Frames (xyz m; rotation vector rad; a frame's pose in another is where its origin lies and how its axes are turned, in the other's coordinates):
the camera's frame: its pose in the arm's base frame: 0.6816 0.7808 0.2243 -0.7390 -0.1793 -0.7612
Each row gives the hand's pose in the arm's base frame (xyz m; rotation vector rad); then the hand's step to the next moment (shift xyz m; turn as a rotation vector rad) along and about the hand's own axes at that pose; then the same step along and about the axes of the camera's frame.
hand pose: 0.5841 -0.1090 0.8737 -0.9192 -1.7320 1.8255
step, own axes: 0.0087 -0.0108 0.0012 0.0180 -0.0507 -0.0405
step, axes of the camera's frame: -0.0057 -0.0073 0.0104 0.0019 0.0044 0.0672
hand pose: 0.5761 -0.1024 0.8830 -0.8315 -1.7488 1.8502
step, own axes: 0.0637 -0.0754 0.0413 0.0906 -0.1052 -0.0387
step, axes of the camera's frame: -0.0423 -0.0811 0.0556 -0.0512 -0.0331 0.1306
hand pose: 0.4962 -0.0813 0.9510 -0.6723 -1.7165 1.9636
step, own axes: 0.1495 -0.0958 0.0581 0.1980 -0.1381 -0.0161
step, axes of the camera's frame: -0.1068 -0.1238 0.0904 -0.1406 -0.0888 0.1758
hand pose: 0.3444 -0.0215 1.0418 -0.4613 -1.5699 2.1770
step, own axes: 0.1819 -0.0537 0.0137 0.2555 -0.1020 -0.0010
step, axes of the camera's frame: -0.1465 -0.0864 0.0851 -0.2017 -0.1106 0.1509
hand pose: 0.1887 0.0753 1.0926 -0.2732 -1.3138 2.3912
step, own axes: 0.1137 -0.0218 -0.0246 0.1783 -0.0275 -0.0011
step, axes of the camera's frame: -0.1050 -0.0260 0.0479 -0.1517 -0.0745 0.0631
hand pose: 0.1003 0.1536 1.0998 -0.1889 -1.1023 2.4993
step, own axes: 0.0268 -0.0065 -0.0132 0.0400 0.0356 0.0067
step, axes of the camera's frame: -0.0283 0.0007 0.0115 -0.0381 -0.0275 -0.0266
